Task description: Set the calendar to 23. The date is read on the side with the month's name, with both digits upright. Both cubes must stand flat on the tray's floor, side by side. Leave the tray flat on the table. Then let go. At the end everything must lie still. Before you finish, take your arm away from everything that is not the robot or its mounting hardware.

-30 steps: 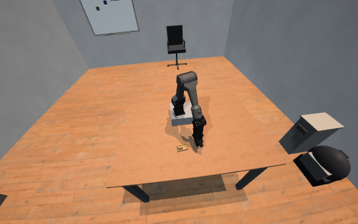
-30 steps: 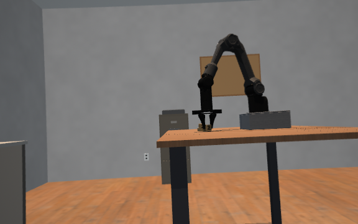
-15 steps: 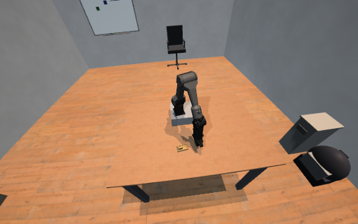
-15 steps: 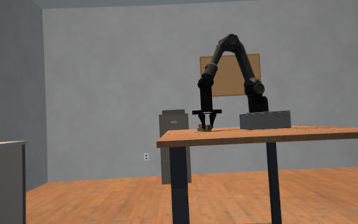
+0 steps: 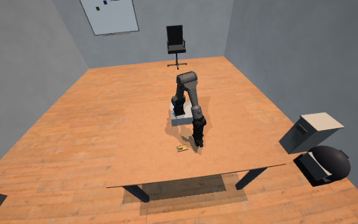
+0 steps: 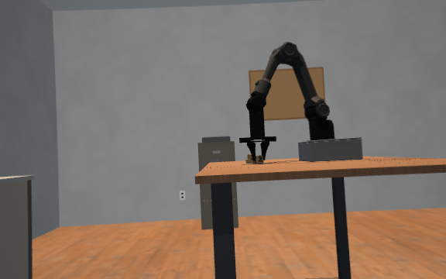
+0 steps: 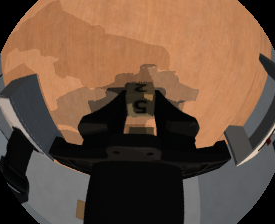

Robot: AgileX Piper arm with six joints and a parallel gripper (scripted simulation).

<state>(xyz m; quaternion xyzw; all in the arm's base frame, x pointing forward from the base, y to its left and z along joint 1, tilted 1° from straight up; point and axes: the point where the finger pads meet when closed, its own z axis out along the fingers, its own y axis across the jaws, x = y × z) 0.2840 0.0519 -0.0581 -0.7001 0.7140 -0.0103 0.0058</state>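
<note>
The tan calendar cube is 12 cm to the right of my hand and 1 cm above it. Also, from my hand: tan calendar tray: 11 cm to the right, 1 cm below.
</note>
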